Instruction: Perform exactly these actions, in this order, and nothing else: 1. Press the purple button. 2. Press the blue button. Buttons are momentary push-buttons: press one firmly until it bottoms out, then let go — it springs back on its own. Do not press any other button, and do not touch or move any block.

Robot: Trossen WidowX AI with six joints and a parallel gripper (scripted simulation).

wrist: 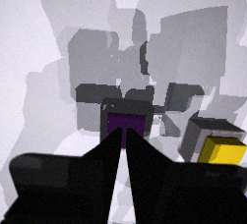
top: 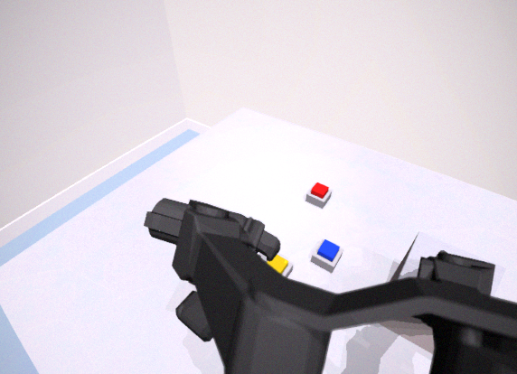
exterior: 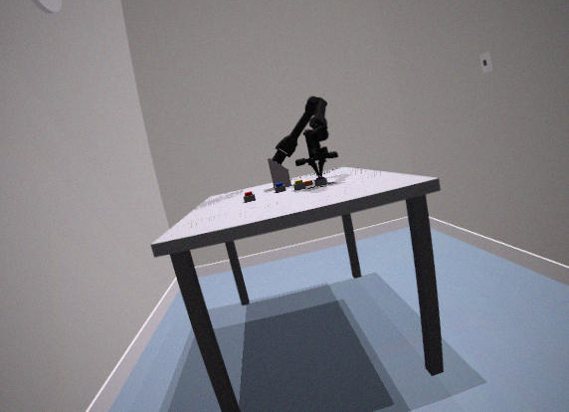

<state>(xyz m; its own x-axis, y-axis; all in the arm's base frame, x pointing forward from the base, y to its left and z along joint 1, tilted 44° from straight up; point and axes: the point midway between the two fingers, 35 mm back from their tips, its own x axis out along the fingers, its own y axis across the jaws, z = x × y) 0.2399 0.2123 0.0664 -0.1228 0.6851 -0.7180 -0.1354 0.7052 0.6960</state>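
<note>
Now: gripper tip 1 cm above the purple button. Also, from my gripper tip: small orange block 8 cm behind, 6 cm to the right, 2 cm below; then yellow button 1 cm behind, 10 cm to the right; then blue button 6 cm behind, 19 cm to the right.
</note>
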